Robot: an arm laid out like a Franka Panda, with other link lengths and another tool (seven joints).
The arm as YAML. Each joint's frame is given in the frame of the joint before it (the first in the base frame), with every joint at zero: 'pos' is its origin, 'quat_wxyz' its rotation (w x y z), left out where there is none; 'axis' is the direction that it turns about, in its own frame. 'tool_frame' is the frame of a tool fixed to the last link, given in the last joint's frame.
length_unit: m
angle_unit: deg
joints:
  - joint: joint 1
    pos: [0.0, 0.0, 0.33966]
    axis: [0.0, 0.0, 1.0]
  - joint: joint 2
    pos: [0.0, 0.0, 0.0]
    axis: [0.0, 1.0, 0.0]
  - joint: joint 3
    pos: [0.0, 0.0, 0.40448]
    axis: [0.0, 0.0, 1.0]
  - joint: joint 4
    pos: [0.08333, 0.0, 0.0]
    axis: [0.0, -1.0, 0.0]
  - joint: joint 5
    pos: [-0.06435, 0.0, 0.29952]
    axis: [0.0, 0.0, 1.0]
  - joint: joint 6
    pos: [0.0, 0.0, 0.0]
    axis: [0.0, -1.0, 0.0]
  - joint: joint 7
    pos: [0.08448, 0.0, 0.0]
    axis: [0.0, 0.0, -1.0]
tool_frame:
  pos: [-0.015, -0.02, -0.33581]
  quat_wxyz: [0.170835, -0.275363, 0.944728, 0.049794]
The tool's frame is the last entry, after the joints.
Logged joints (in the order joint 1, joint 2, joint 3, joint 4, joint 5, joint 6, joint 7), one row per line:
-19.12, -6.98, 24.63, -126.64, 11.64, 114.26, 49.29
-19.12, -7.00, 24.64, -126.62, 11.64, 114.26, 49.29
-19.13, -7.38, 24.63, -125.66, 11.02, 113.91, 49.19
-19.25, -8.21, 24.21, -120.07, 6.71, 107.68, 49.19
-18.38, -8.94, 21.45, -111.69, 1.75, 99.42, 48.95
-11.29, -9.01, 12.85, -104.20, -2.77, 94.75, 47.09
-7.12, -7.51, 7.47, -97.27, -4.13, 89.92, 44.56
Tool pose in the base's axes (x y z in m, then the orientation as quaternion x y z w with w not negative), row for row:
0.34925, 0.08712, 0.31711, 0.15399, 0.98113, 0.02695, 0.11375
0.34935, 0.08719, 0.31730, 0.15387, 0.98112, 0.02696, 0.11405
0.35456, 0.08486, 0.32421, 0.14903, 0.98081, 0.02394, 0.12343
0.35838, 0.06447, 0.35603, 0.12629, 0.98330, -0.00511, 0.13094
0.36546, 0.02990, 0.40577, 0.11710, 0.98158, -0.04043, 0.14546
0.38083, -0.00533, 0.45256, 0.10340, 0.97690, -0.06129, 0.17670
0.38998, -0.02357, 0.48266, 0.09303, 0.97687, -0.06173, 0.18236
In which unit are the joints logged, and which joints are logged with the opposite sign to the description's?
The joints are logged in degrees. Opposite sign: none.
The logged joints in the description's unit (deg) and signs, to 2 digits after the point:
-19.12, -6.98, 24.63, -126.64, 11.64, 114.26, 49.29
-19.12, -7.00, 24.64, -126.62, 11.64, 114.26, 49.29
-19.13, -7.38, 24.63, -125.66, 11.02, 113.91, 49.19
-19.25, -8.21, 24.21, -120.07, 6.71, 107.68, 49.19
-18.38, -8.94, 21.45, -111.69, 1.75, 99.42, 48.95
-11.29, -9.01, 12.85, -104.20, -2.77, 94.75, 47.09
-7.12, -7.51, 7.47, -97.27, -4.13, 89.92, 44.56

